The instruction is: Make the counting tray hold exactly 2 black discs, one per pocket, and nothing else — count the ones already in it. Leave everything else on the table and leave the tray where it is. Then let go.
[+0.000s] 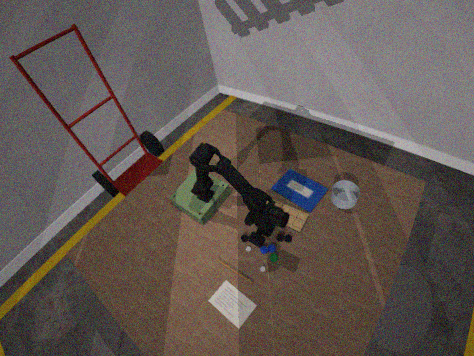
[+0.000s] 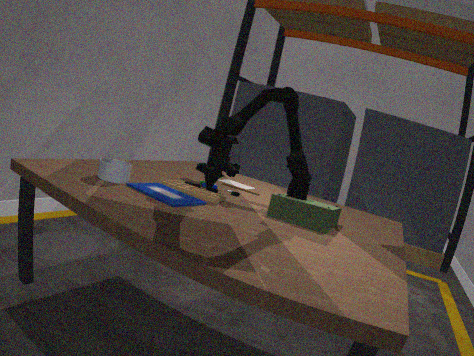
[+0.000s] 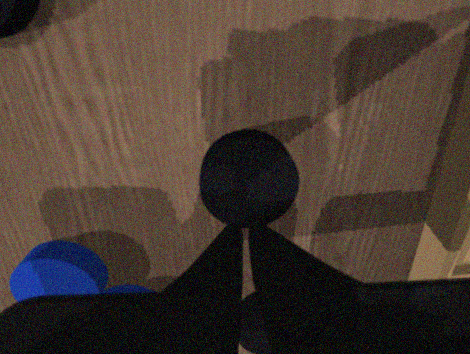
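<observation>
My gripper (image 1: 261,243) (image 2: 211,188) (image 3: 244,232) is shut low over the table, beside the tray, with a thin gap between its fingers. A black disc (image 3: 249,176) lies flat just beyond the fingertips, not between them. Another black disc (image 1: 244,238) (image 3: 15,14) lies farther off. Two more black discs, one on the outer side (image 1: 288,238), lie close together near the tray. Dark fingers hide part of the table. The wooden counting tray (image 1: 296,220) (image 2: 200,192) (image 3: 427,260) is partly hidden by the arm; I cannot tell what all its pockets hold.
Two blue discs (image 1: 268,249) (image 3: 55,280), a green disc (image 1: 274,258) and small white discs (image 1: 248,248) (image 1: 263,269) lie near the gripper. A blue book (image 1: 280,185) (image 2: 177,201) adjoins the tray. A clear tub (image 1: 345,194) (image 2: 115,171), pencil (image 1: 235,269) and paper (image 1: 232,304) lie farther out.
</observation>
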